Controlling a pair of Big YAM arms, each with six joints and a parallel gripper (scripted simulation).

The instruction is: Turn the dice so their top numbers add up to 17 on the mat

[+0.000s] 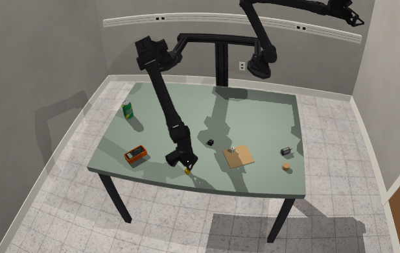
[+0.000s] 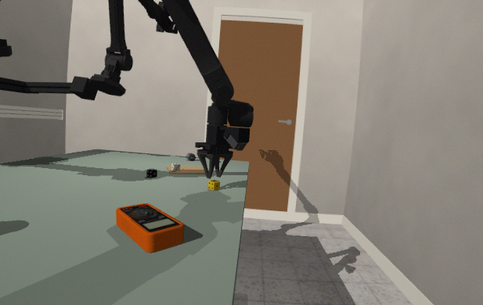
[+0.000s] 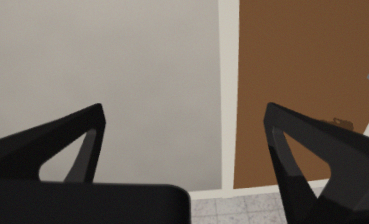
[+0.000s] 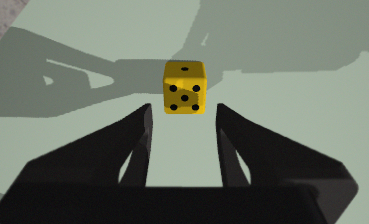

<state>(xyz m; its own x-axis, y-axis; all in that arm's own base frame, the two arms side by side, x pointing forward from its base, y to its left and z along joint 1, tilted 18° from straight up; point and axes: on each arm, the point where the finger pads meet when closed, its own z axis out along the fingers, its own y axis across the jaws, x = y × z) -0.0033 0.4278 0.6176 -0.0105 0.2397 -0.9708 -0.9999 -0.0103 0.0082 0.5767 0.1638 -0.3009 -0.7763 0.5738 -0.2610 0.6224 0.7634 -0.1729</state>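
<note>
Now: the yellow die 30 mm below my right hand. The rest, counted from my right hand: black die (220 mm behind, 80 mm to the left, 30 mm below); tan mat (250 mm to the left, 150 mm behind, 40 mm below); white die (210 mm to the left, 180 mm behind, 30 mm below).
</note>
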